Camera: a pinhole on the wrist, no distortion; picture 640 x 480 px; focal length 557.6 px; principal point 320.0 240.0 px. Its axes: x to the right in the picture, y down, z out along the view. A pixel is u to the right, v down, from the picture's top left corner.
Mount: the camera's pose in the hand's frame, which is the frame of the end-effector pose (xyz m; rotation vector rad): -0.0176 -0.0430 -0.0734 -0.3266 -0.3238 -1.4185
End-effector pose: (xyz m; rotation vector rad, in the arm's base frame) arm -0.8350 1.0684 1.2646 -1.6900 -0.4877 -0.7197
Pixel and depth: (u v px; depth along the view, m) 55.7 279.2 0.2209
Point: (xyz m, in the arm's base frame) -0.7377 1.1180 1.1365
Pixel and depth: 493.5 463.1 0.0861
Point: -0.8375 1.0887 1.2946
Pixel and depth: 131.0 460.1 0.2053
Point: -0.7075 1.1195 1.2062
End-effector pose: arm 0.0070 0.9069 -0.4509 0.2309 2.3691 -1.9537
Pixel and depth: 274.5 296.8 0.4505
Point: 0.0075 0.6261 -0.6895
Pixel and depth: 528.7 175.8 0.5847
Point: 0.0501 0.3593 -0.5374
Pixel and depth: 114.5 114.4 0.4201
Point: 0.1741 0.6993 -0.7285
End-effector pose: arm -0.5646 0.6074 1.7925 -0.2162 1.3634 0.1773
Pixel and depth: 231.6 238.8 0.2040
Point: -0.4930 0.7000 1.8346
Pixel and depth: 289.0 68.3 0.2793
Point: -0.4371 0.7248 1.9323
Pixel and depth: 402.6 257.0 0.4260
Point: -0.2621 0.7674 1.8612
